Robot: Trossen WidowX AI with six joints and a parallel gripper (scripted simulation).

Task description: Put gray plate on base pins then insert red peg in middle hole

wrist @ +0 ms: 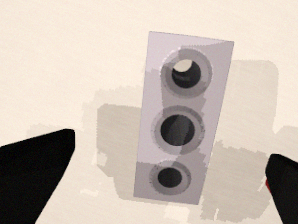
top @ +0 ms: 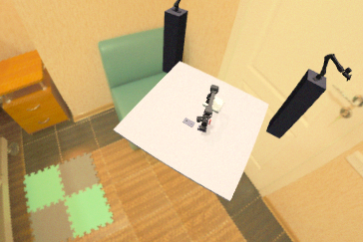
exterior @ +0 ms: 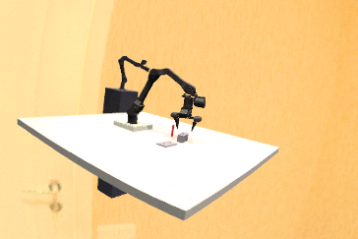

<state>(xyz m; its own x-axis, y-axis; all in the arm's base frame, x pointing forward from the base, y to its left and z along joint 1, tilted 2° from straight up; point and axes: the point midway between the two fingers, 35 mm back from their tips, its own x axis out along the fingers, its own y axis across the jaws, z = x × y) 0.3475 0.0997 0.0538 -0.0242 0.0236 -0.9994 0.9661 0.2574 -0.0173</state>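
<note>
Right now my gripper tip is 30 mm above the gray plate. Also, from my gripper tip: gray base: 160 mm to the right, 60 mm below.
</note>
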